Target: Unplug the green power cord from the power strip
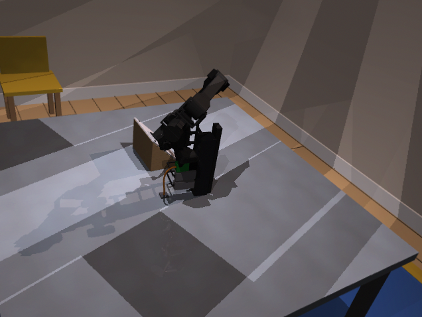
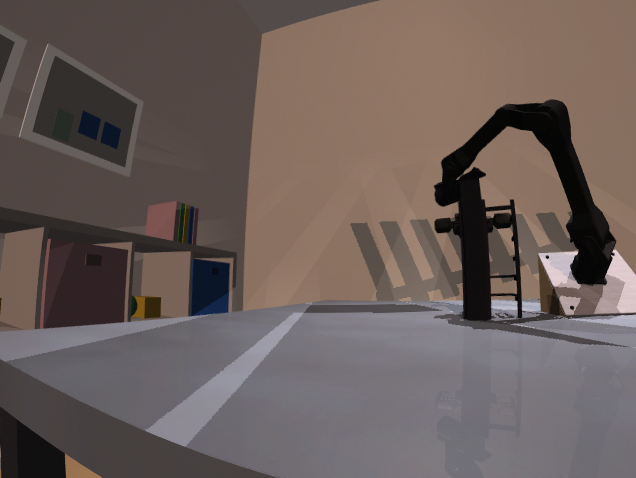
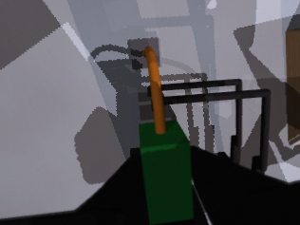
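Right now my gripper tip is 3 cm to the right of the green plug.
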